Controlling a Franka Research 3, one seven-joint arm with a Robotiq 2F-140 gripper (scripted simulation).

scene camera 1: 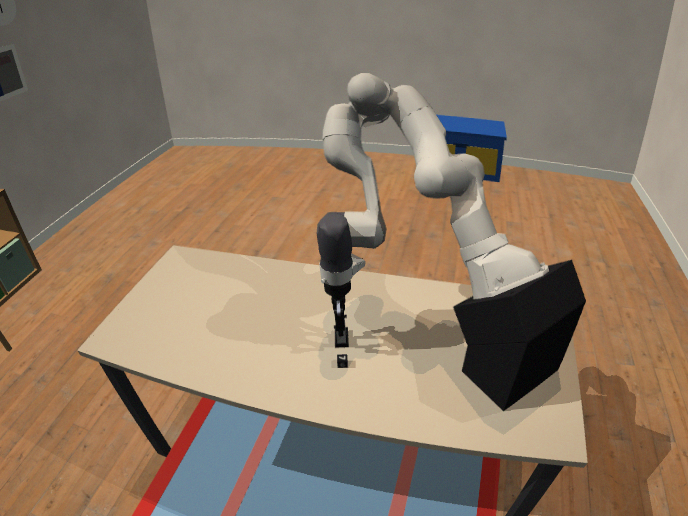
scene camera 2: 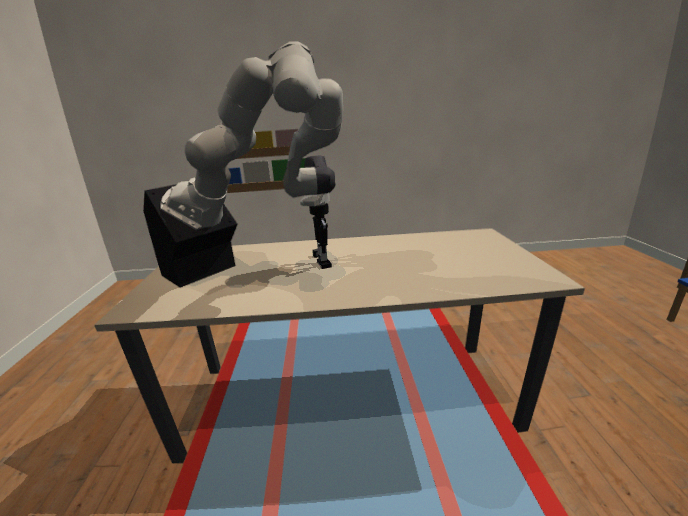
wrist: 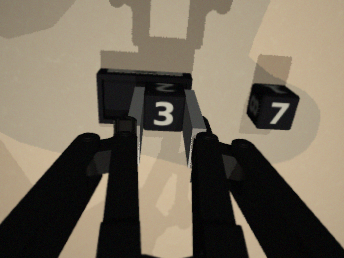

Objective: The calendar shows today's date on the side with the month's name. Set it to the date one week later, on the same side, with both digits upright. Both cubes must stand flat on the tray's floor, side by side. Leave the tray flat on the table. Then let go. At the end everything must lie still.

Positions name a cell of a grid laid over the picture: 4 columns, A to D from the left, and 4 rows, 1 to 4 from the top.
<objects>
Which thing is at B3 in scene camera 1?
My gripper.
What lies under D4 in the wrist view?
My gripper.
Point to a black cube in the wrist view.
B2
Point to a black cube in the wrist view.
D2
</objects>
